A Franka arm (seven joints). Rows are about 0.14 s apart.
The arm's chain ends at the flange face. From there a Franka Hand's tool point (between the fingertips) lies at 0.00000 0.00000 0.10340 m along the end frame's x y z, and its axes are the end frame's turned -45 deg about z.
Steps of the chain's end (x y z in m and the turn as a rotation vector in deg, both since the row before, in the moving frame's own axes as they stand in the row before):
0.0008 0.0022 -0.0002 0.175 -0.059 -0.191
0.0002 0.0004 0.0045 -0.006 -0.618 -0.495
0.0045 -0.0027 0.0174 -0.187 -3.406 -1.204
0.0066 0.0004 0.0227 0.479 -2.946 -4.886
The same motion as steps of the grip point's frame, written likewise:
-0.0008 0.0018 -0.0002 0.165 0.082 -0.191
-0.0009 -0.0004 0.0045 0.433 -0.441 -0.495
0.0005 -0.0028 0.0172 2.276 -2.541 -1.204
0.0011 0.0007 0.0226 2.422 -1.744 -4.886

